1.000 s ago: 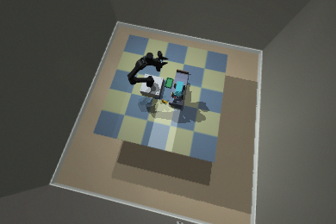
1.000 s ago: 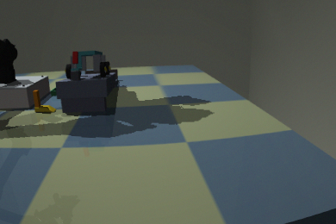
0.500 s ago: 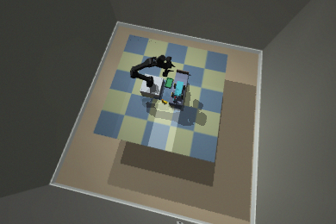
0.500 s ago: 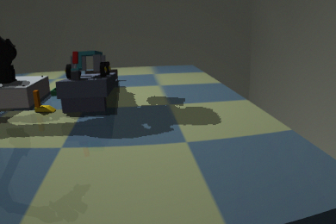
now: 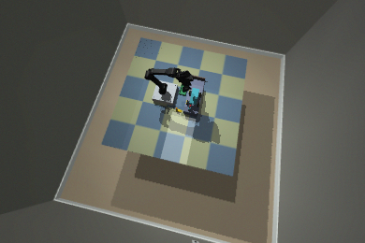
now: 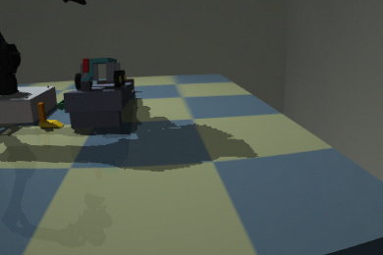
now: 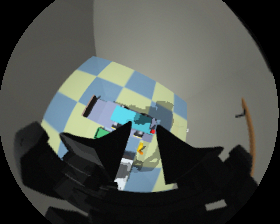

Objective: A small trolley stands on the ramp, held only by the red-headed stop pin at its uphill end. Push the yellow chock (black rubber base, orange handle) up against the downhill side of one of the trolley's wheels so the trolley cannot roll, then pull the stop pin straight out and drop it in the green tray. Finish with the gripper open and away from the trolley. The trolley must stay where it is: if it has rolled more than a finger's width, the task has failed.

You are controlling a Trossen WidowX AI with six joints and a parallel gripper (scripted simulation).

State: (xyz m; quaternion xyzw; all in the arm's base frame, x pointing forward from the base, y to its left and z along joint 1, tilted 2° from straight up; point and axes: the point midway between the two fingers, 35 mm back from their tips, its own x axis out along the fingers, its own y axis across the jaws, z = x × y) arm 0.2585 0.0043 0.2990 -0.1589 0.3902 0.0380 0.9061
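Now: gripper tip 8 cm past the yellow chock, 15 cm to the left of it and 32 cm above it. The rest, counted from my gripper tip: grey ramp (4 cm ahead, 29 cm below); then trolley (4 cm ahead, 1 cm to the right, 22 cm below); then red-headed stop pin (3 cm ahead, 13 cm to the right, 20 cm below).
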